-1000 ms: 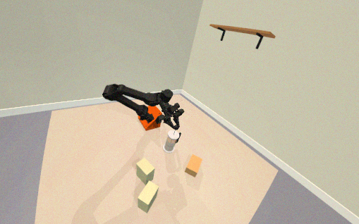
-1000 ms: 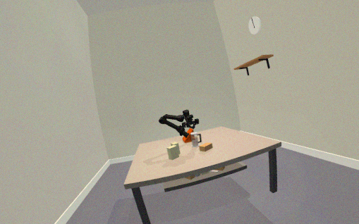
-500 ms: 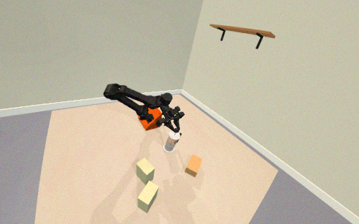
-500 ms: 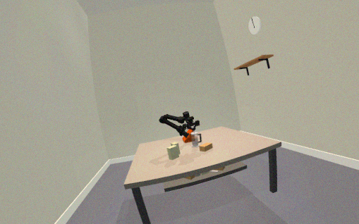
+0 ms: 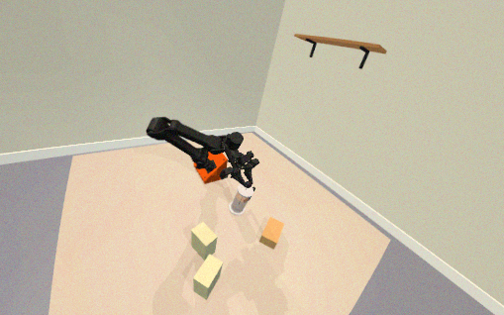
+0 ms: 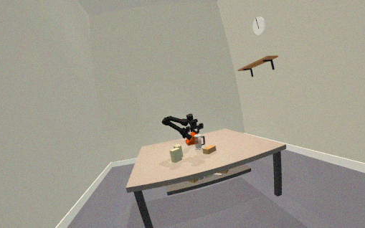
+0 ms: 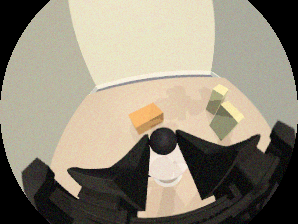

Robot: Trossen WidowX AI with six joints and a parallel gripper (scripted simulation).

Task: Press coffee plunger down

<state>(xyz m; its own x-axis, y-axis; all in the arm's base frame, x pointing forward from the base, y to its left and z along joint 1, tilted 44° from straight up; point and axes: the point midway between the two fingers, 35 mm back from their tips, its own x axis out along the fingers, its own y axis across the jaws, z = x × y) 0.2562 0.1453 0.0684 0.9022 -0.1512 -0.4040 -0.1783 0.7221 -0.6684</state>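
The coffee press lies 20 mm behind my gripper tip, 10 mm to the left of it and 90 mm below it.
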